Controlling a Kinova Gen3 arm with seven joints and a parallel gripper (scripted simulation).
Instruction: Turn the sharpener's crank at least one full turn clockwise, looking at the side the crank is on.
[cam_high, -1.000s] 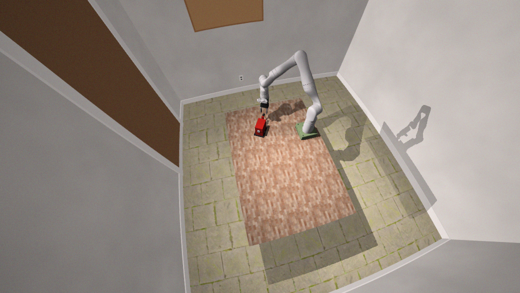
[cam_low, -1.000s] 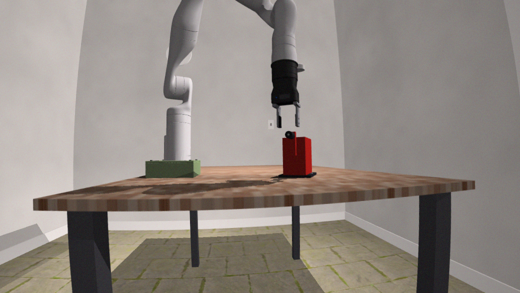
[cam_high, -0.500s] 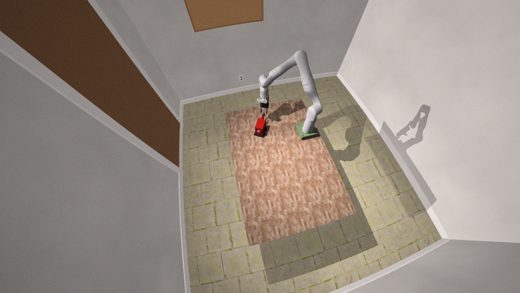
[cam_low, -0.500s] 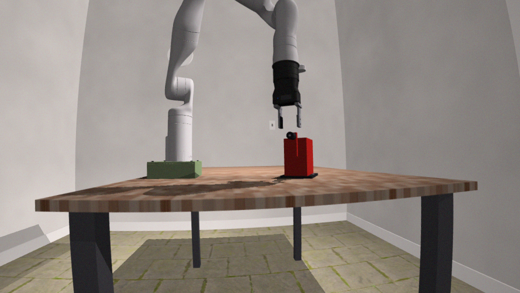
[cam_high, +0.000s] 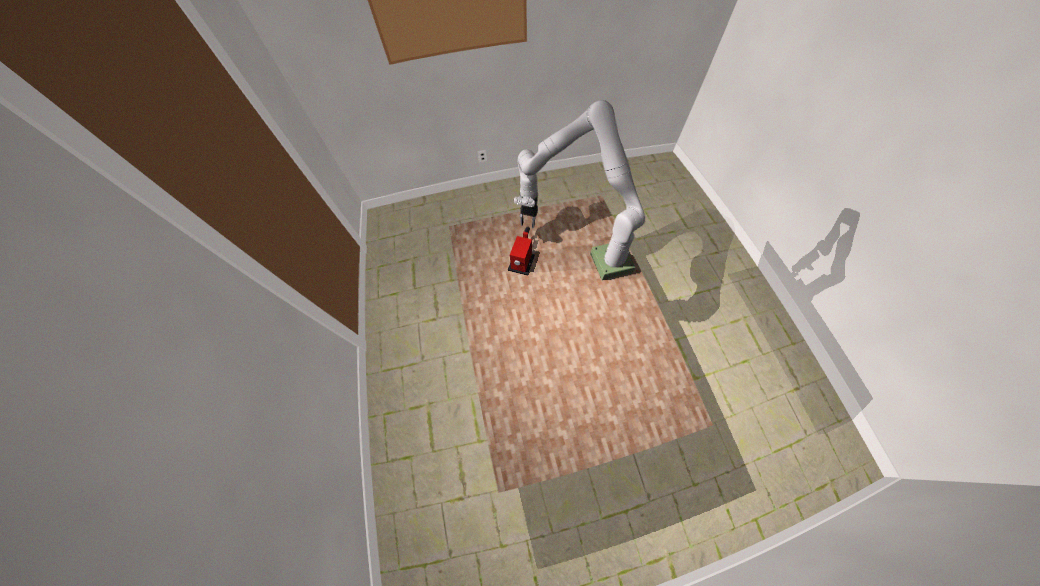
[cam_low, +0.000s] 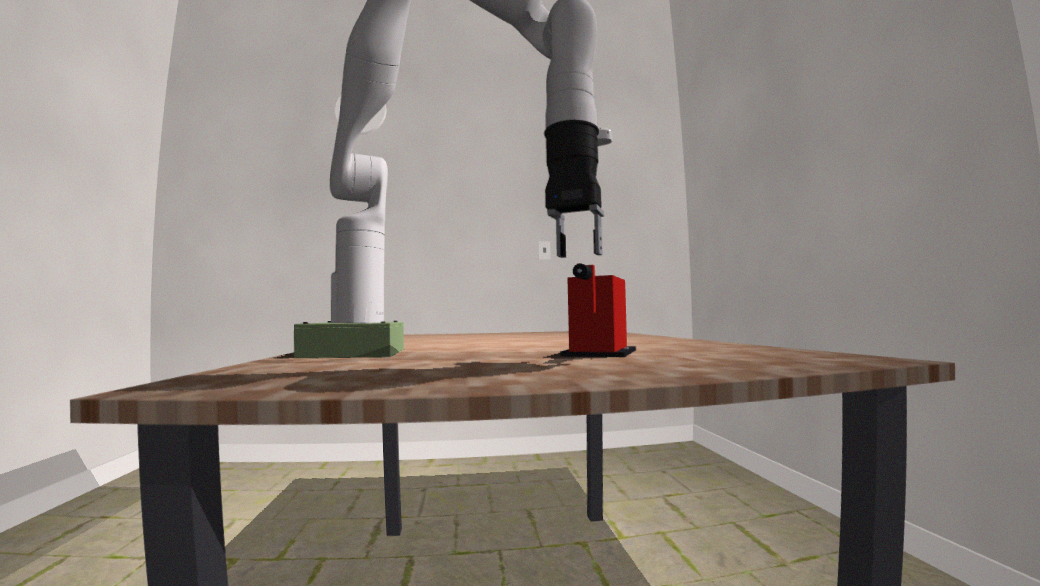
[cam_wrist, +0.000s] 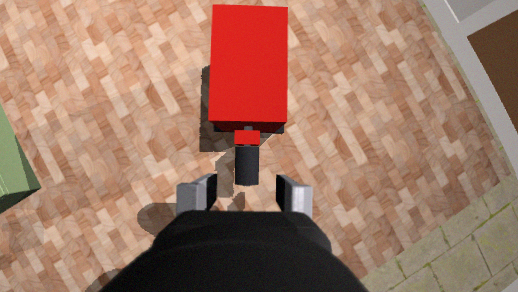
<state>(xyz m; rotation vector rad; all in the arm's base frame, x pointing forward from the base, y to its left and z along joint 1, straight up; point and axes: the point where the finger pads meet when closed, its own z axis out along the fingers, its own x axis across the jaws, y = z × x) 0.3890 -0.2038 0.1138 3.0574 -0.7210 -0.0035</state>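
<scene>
My hand is 40 mm above the dark handle, 20 mm to the right of it and 10 mm short of it.
</scene>
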